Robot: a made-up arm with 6 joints.
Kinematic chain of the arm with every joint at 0, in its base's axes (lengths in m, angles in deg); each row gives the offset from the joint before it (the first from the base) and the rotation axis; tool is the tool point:
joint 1: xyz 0 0 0.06 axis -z
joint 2: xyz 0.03 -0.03 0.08 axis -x
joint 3: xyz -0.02 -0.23 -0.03 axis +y
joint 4: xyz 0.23 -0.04 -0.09 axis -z
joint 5: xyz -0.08 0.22 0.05 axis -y
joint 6: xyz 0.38 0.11 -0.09 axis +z
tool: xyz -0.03 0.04 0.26
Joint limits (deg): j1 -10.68..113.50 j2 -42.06..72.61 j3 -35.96..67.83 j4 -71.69..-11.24 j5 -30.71..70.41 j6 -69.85..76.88
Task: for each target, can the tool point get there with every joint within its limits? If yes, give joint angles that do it. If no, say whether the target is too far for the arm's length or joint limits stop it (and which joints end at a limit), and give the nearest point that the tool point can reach.
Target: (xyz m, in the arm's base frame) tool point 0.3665 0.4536 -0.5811
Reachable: no: joint limits stop it (at a limit: joint 1, joint 4, joint 5, joint 6) | nearest point 0.2232 0.2650 -0.3004 | short by 0.367 m
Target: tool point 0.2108 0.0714 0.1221
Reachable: yes | joints 21.85 29.88 -4.28 -46.66 -6.83 39.50
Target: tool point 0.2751 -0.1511 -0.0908
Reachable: yes | joints 36.50 57.24 15.17 -33.97 -11.86 -50.99
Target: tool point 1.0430 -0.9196 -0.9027
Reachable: no: too far | nearest point 0.3473 -0.3284 -0.2090 | short by 1.147 m
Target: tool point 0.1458 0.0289 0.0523
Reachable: yes | joints 36.83 6.93 43.80 -58.23 -15.90 43.61
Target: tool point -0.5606 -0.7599 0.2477
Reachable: no: joint limits stop it (at a limit: joint 3, joint 4, joint 5, joint 6) | nearest point -0.3010 -0.4080 0.1957 | short by 0.440 m
